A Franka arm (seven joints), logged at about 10 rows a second.
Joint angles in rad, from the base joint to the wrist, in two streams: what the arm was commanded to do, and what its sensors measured. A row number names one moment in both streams.
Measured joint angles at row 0:
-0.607, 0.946, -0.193, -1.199, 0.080, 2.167, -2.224
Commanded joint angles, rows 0 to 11:
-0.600, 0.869, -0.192, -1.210, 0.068, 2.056, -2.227
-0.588, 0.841, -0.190, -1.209, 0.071, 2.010, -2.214
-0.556, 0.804, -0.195, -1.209, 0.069, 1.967, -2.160
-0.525, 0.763, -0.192, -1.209, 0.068, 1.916, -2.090
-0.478, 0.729, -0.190, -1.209, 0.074, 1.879, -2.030
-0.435, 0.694, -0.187, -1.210, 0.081, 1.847, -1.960
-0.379, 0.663, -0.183, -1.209, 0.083, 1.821, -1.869
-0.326, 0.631, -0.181, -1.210, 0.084, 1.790, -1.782
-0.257, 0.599, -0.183, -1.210, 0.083, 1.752, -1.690
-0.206, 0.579, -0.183, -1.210, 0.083, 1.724, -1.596
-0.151, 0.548, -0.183, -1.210, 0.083, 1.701, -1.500
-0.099, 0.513, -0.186, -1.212, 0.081, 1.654, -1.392
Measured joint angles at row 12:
-0.155, 0.580, -0.174, -1.179, 0.082, 1.707, -1.506
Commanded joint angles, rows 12 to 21:
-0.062, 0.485, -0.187, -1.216, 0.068, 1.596, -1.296
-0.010, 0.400, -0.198, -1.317, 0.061, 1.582, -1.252
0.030, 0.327, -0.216, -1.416, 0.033, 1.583, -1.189
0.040, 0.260, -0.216, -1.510, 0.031, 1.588, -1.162
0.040, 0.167, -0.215, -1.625, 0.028, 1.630, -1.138
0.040, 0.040, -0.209, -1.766, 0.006, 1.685, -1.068
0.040, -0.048, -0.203, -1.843, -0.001, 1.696, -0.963
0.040, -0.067, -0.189, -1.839, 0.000, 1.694, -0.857
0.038, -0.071, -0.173, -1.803, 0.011, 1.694, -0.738
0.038, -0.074, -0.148, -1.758, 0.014, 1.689, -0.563
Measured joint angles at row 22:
0.029, -0.053, -0.174, -1.773, 0.027, 1.671, -0.739
